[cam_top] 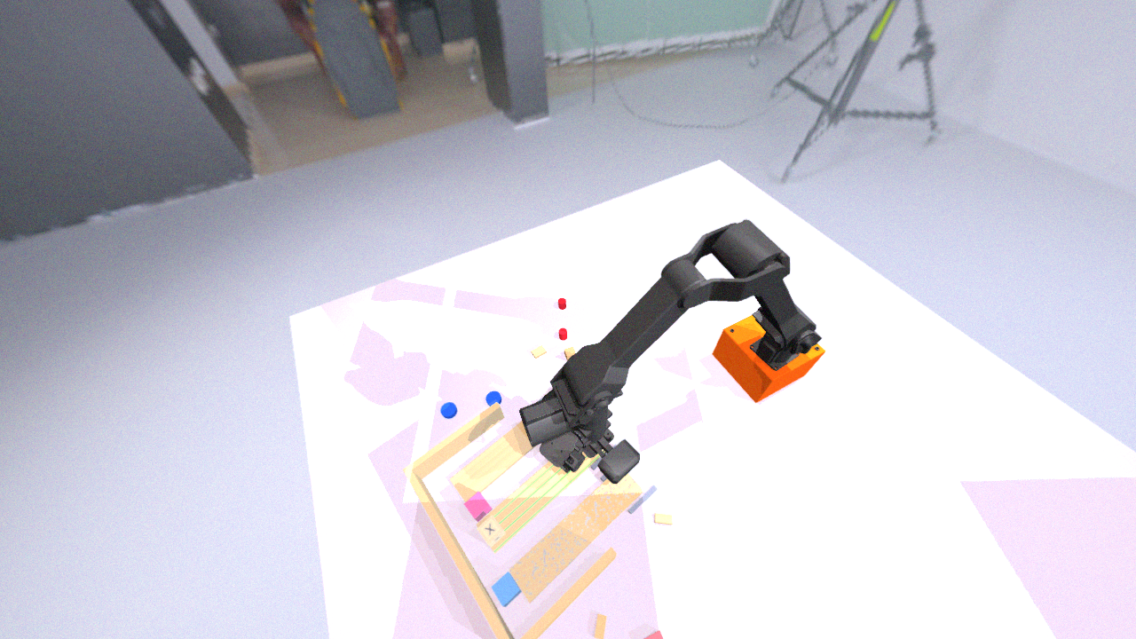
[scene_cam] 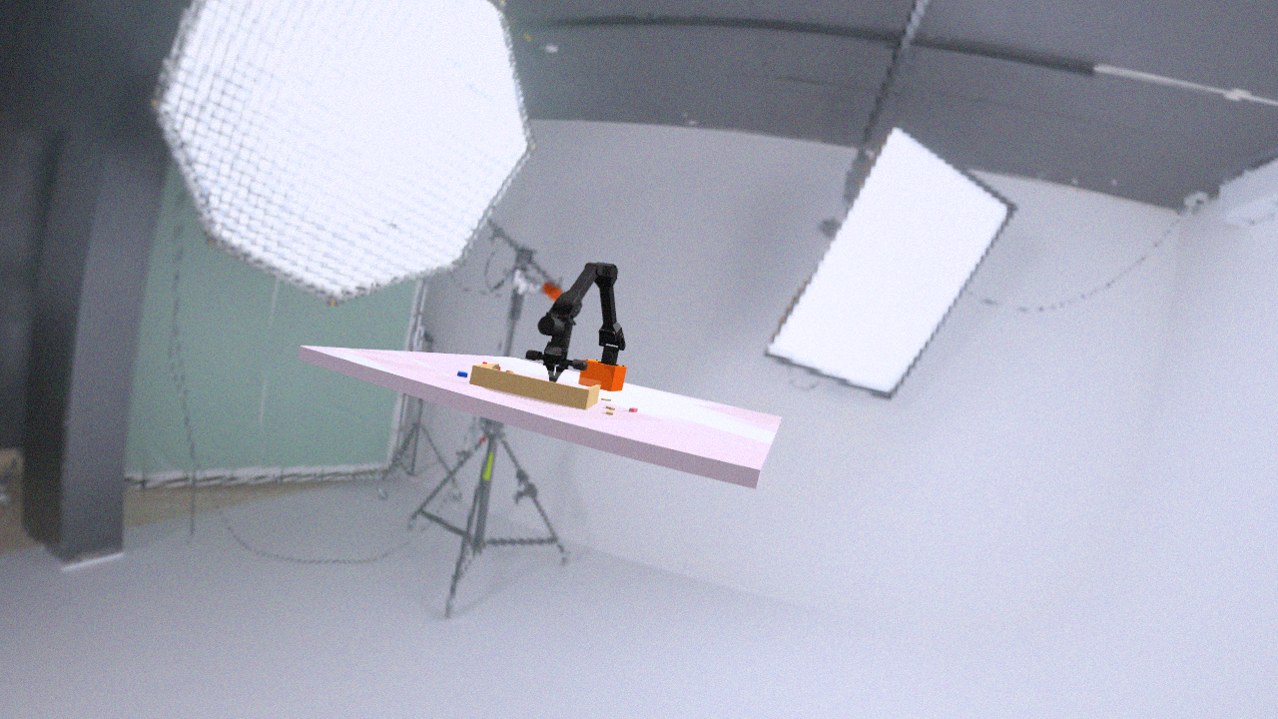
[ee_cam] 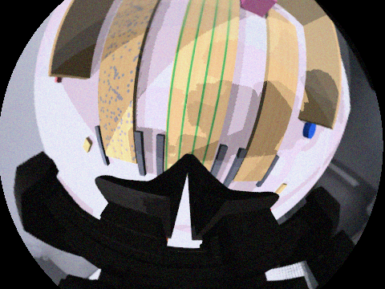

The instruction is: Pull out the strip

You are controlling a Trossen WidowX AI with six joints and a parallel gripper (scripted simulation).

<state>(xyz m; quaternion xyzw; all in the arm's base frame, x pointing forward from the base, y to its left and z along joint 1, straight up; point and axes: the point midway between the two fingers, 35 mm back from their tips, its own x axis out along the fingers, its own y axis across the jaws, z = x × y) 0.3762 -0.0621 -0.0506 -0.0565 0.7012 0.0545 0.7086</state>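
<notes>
The strip lies 100 mm ahead of my gripper tip and 20 mm to the left of it.
</notes>
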